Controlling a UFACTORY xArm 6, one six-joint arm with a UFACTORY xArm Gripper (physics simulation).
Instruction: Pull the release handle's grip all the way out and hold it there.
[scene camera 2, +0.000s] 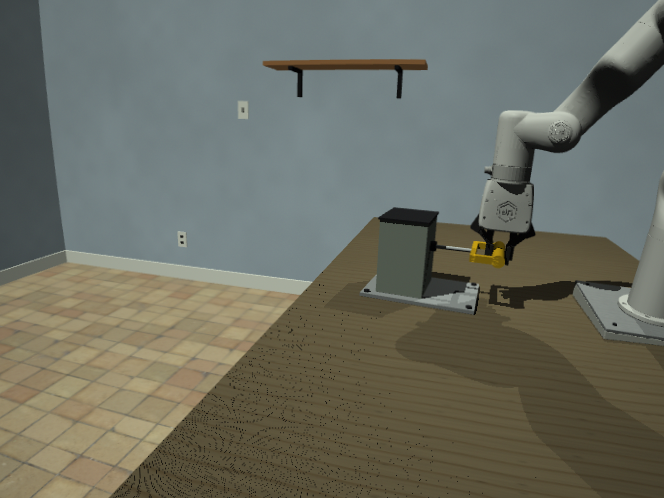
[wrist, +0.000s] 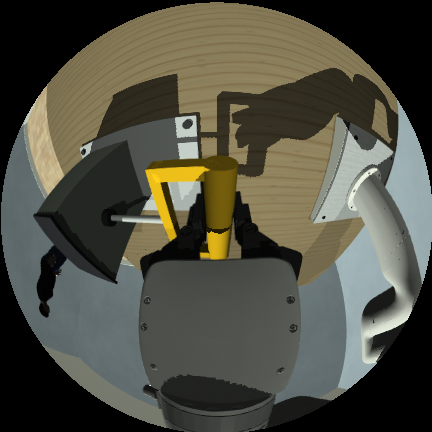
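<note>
The release handle is a yellow frame (scene camera 2: 474, 260) (wrist: 176, 173) with a thick round yellow grip (scene camera 2: 498, 256) (wrist: 221, 195) on the side away from the housing. A bare light metal rod (scene camera 2: 453, 248) (wrist: 137, 219) joins the frame to the grey housing (scene camera 2: 402, 257) with a black top; a length of rod shows between them. My gripper (scene camera 2: 499, 254) (wrist: 219, 202) points down and is shut on the grip, one black finger on each side of it. The fingertips are partly hidden by the grip in the wrist view.
The housing stands on a grey base plate (scene camera 2: 445, 303) (wrist: 187, 148) bolted to the wooden table (scene camera 2: 375, 402). The robot's own base plate (scene camera 2: 603, 316) (wrist: 330, 185) is to the right. A wall shelf (scene camera 2: 345, 64) hangs behind. Part of a person (wrist: 46, 282) shows beyond the housing in the wrist view.
</note>
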